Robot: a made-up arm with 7 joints.
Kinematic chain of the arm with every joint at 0, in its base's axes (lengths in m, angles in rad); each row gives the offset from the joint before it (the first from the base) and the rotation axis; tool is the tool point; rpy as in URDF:
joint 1: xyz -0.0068 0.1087 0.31 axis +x
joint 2: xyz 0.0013 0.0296 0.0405 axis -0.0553 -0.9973 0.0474
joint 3: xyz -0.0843 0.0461 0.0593 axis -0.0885 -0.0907 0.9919
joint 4: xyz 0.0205 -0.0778 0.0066 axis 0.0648 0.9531 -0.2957
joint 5: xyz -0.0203 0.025 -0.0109 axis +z
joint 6: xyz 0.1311 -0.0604 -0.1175 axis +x
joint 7: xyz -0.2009 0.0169 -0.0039 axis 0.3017 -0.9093 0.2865
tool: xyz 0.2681 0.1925 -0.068 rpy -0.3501 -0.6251 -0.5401
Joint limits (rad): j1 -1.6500..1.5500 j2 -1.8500..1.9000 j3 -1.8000..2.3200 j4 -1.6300..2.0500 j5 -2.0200..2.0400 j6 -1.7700..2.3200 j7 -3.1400..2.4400
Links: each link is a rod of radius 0.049 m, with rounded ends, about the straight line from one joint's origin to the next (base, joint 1, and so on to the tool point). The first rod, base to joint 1, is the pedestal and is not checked.
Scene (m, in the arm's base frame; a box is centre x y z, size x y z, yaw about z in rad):
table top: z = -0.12
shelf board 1: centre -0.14 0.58 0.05 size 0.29 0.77 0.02 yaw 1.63
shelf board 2: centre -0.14 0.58 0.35 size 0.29 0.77 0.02 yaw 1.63
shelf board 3: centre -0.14 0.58 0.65 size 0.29 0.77 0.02 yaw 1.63
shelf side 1: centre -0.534 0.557 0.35 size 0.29 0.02 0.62 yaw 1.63
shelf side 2: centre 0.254 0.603 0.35 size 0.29 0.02 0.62 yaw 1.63
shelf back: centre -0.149 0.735 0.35 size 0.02 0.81 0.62 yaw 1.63
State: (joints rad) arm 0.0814 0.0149 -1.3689 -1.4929 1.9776 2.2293 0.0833
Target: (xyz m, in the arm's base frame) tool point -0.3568 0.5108 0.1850
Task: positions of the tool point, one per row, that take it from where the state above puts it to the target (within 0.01 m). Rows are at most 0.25 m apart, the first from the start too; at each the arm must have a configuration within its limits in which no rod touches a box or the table.
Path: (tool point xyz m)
1: -0.0165 0.3421 0.2833
2: -0.1053 0.2989 0.1854
3: -0.2002 0.2404 0.1519
4: -0.2847 0.2164 0.1669
5: -0.3413 0.2497 0.1850
6: -0.2345 0.1145 0.1398
7: -0.0738 0.0734 0.1302
8: 0.0672 0.1470 0.1395
9: 0.1175 0.3021 0.1518
10: 0.0421 0.4648 0.1597
11: -0.1390 0.5521 0.1673
12: -0.3568 0.5108 0.1850

